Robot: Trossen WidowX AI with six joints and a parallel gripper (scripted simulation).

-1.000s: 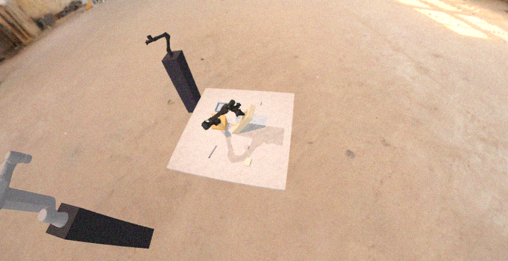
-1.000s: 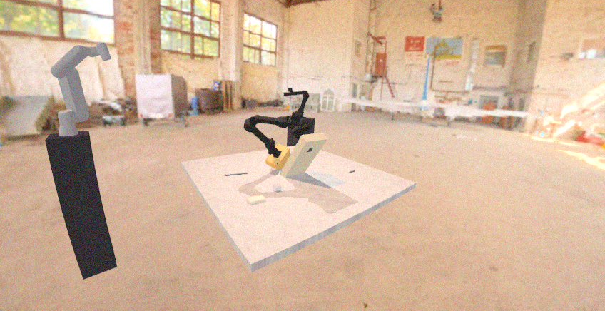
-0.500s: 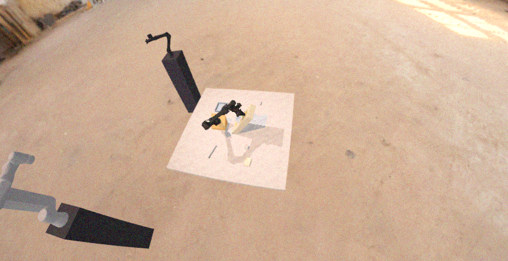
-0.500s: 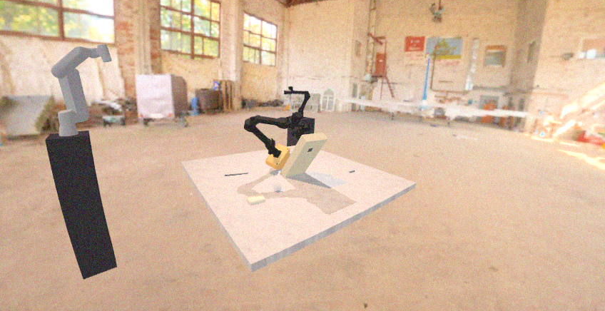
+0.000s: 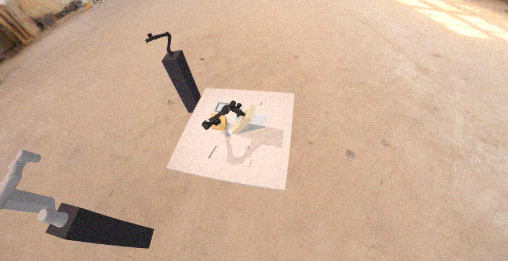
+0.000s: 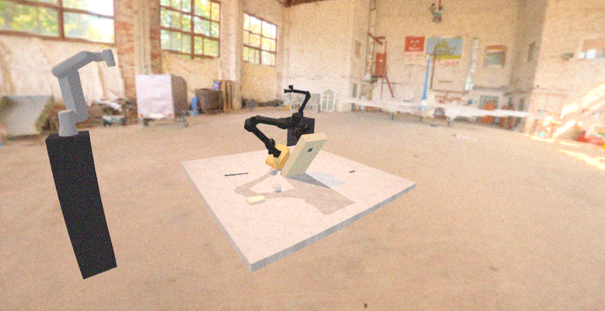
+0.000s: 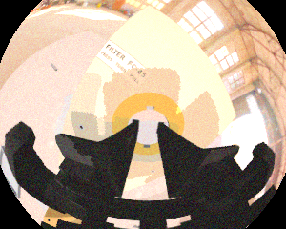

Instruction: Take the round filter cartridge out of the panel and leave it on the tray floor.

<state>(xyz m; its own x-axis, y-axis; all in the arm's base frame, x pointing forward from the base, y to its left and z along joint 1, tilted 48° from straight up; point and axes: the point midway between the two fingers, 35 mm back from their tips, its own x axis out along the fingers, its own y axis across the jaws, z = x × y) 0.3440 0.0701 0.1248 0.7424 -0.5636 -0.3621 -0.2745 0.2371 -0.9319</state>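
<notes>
My gripper tip is 10 mm short of the round filter cartridge and 10 mm above it. The rest, counted from my gripper tip: blue-rimmed tray 380 mm behind, 340 mm to the left, 240 mm below; pale yellow service panel 40 mm behind, 80 mm below; small cream block 20 mm ahead, 420 mm to the right, 240 mm below.
</notes>
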